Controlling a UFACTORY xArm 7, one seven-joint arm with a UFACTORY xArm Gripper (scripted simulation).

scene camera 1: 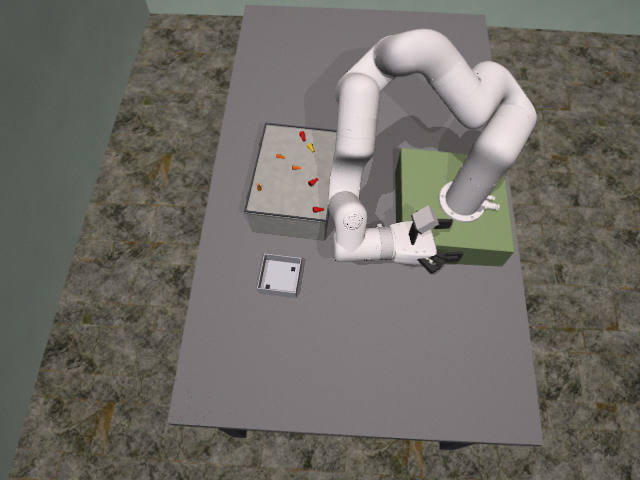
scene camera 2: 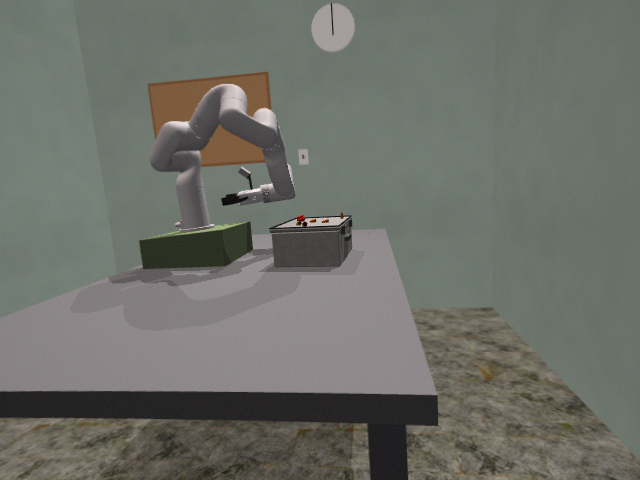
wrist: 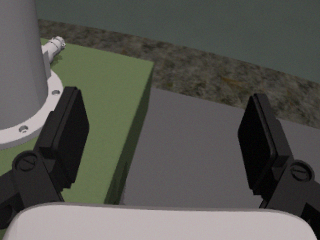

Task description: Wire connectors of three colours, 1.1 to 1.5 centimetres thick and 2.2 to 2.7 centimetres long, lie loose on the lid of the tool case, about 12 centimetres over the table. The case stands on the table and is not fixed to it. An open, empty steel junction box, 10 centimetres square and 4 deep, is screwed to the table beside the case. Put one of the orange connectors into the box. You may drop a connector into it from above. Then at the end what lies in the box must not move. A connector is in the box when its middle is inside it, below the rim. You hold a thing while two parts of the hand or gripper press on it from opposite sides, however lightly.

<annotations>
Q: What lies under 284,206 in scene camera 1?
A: A grey tool case.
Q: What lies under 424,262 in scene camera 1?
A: My gripper.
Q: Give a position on a grey tool case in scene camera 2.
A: At 318,244
</annotations>
